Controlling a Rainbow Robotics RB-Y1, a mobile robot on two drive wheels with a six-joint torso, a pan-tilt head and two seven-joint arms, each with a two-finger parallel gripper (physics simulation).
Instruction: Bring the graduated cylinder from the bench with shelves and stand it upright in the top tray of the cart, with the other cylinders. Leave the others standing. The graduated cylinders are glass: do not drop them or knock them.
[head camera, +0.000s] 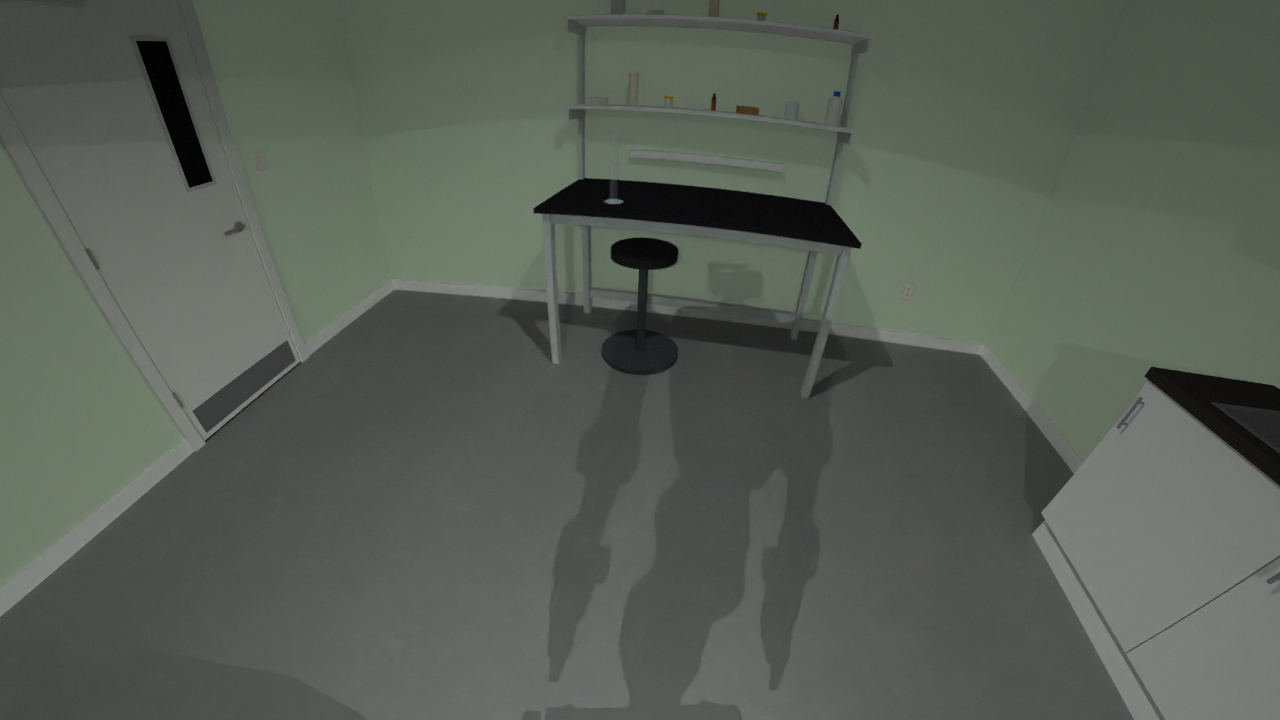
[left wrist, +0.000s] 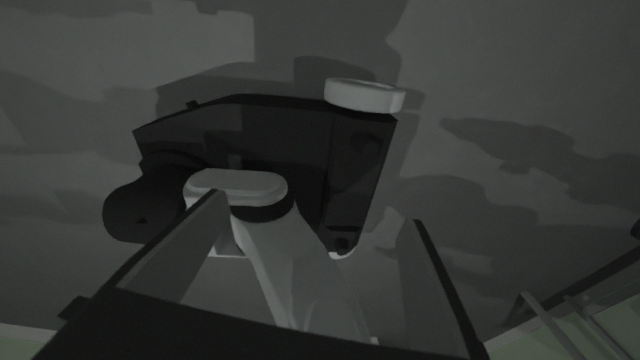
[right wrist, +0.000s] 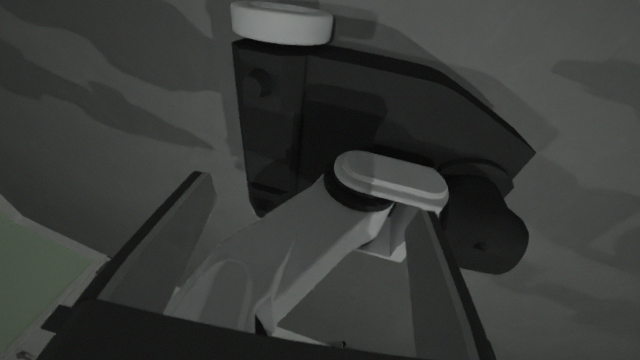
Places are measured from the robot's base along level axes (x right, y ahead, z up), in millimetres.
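Pixels of known places: left gripper, between the fingertips: (left wrist: 311, 215); right gripper, between the fingertips: (right wrist: 312, 203).
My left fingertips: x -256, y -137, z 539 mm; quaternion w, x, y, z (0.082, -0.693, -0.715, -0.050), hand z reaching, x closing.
Behind a point stands the place of what it marks.
A clear graduated cylinder (head camera: 614, 170) {x -21, y 2088, z 1079 mm} stands upright on the left part of the black bench top (head camera: 716, 207) {x 491, y 2076, z 916 mm}, under the shelves, in the head view. It is across the room from me. My left gripper (left wrist: 311, 215) {x -256, y -137, z 539 mm} is open with nothing between its fingers; my own base and torso show behind them. My right gripper (right wrist: 312, 203) {x 247, y -179, z 535 mm} is open and empty too, with my base behind its fingers. Both grippers are far from the cylinder. The cart and the other cylinders do not show in these views.
A round stool (head camera: 643, 253) stands at the bench's front, left of its middle. Two shelves above the bench, the lower shelf (head camera: 689, 110) among them, hold bottles and jars. A white cabinet (head camera: 1163, 519) {x 1728, y 348, z 557 mm} with a dark top stands at the right. A door (head camera: 134, 223) {x -2147, y 1465, z 1105 mm} is at the left.
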